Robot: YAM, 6 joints.
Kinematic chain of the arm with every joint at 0, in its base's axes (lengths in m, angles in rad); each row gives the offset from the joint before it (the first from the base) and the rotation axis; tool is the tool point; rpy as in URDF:
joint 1: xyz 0 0 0.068 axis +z
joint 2: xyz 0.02 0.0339 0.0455 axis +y
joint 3: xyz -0.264 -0.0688 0 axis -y
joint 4: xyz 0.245 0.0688 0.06 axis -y
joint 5: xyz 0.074 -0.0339 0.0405 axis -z
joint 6: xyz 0.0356 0 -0.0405 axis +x
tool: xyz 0 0 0 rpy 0 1.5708 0
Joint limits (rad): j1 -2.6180..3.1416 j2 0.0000..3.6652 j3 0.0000..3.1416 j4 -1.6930..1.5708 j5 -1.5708..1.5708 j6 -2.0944..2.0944
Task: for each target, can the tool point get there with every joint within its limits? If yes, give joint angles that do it. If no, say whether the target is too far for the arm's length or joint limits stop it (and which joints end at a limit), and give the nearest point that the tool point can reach.
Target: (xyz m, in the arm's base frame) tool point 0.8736 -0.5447 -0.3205
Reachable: no: too far | nearest point 0.5049 -0.3148 -0.1337 | short by 0.473 m
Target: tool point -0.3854 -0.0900 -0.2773
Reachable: no: joint limits stop it (at a limit: joint 1) | nearest point -0.3854 -0.0356 -0.2773 | short by 0.054 m
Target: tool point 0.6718 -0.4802 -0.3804
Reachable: no: too far | nearest point 0.4517 -0.3228 -0.2107 | short by 0.319 m
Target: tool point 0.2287 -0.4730 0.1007
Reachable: yes | joints -1.1779 2.8638 2.6542 -1.3772 -1.0120 -0.5943
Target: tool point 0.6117 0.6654 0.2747
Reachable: no: too far | nearest point 0.4302 0.4680 0.2258 | short by 0.273 m
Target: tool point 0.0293 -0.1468 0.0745
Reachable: yes | joints -1.2234 1.4194 0.2691 -0.2919 0.6831 -1.1626
